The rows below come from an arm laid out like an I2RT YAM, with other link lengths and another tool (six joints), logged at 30 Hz.
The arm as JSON. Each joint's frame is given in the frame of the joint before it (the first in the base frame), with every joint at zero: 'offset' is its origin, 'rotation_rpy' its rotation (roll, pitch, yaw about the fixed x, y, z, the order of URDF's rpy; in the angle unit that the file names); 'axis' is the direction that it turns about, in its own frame. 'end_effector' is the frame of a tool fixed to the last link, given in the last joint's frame.
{
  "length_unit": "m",
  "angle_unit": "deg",
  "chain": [
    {
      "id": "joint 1",
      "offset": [
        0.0,
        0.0,
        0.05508
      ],
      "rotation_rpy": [
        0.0,
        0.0,
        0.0
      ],
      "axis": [
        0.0,
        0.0,
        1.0
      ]
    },
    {
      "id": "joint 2",
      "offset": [
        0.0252,
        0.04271,
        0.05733
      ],
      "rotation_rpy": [
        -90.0,
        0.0,
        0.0
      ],
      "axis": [
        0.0,
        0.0,
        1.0
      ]
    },
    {
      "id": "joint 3",
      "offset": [
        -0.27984,
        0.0,
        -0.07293
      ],
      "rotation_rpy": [
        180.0,
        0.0,
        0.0
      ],
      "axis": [
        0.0,
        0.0,
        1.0
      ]
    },
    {
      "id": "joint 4",
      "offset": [
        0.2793,
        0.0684,
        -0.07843
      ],
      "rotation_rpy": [
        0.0,
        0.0,
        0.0
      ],
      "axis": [
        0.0,
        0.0,
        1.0
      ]
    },
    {
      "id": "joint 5",
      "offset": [
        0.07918,
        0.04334,
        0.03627
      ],
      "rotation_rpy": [
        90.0,
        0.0,
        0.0
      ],
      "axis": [
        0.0,
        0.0,
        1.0
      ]
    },
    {
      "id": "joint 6",
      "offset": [
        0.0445,
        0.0,
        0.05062
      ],
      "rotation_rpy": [
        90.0,
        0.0,
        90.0
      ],
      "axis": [
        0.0,
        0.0,
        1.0
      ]
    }
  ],
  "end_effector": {
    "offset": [
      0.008,
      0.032,
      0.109
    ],
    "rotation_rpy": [
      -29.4,
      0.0,
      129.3
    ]
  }
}
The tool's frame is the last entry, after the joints.
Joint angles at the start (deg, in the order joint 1, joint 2, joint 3, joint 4, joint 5, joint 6):
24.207 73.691 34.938 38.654 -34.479 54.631
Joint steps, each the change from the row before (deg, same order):
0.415 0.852 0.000 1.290 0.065 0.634
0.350 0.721 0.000 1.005 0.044 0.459
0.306 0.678 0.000 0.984 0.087 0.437
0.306 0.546 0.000 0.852 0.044 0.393
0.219 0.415 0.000 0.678 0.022 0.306
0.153 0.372 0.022 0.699 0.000 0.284
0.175 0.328 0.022 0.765 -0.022 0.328
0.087 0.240 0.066 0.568 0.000 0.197
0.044 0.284 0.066 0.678 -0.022 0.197
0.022 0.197 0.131 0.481 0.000 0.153
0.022 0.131 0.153 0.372 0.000 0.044
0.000 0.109 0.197 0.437 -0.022 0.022
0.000 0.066 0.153 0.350 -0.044 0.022
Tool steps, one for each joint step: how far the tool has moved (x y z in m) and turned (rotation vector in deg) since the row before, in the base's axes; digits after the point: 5 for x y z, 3 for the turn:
0.00015 0.00337 -0.00100 0.509 0.144 0.351
0.00003 0.00282 -0.00119 0.355 0.137 0.309
0.00022 0.00248 -0.00101 0.353 0.100 0.224
-0.00020 0.00237 -0.00061 0.330 0.063 0.268
-0.00013 0.00174 -0.00036 0.268 0.028 0.203
0.00012 0.00138 0.00015 0.294 -0.068 0.160
-0.00013 0.00151 0.00068 0.363 -0.128 0.207
0.00028 0.00091 0.00090 0.271 -0.182 0.094
0.00054 0.00074 0.00097 0.299 -0.242 0.074
0.00066 0.00056 0.00138 0.259 -0.239 0.029
0.00059 0.00049 0.00158 0.196 -0.315 0.024
0.00073 0.00042 0.00228 0.242 -0.452 0.023
0.00046 0.00033 0.00193 0.201 -0.374 0.045

